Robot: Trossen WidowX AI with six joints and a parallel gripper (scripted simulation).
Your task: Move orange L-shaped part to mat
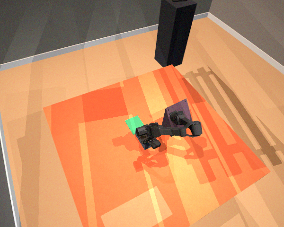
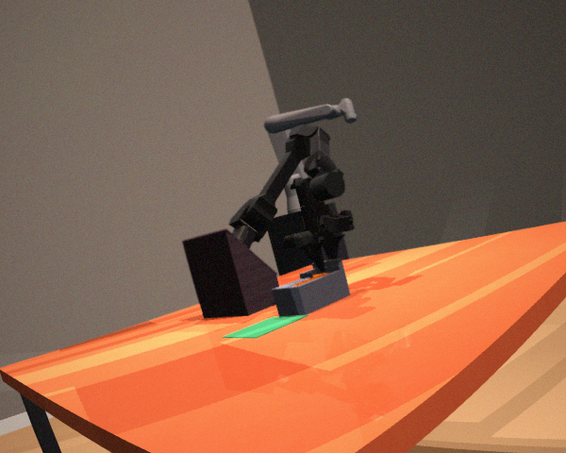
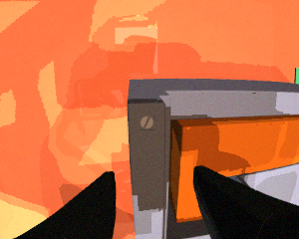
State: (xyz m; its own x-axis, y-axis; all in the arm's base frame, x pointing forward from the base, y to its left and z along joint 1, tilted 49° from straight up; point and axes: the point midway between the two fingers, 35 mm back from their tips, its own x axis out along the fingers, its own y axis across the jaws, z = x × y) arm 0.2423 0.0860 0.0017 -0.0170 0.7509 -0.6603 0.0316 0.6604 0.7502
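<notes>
Right now my gripper tip is 5 cm to the left of the orange L-shaped part, 2 cm above it and 1 cm past it.
</notes>
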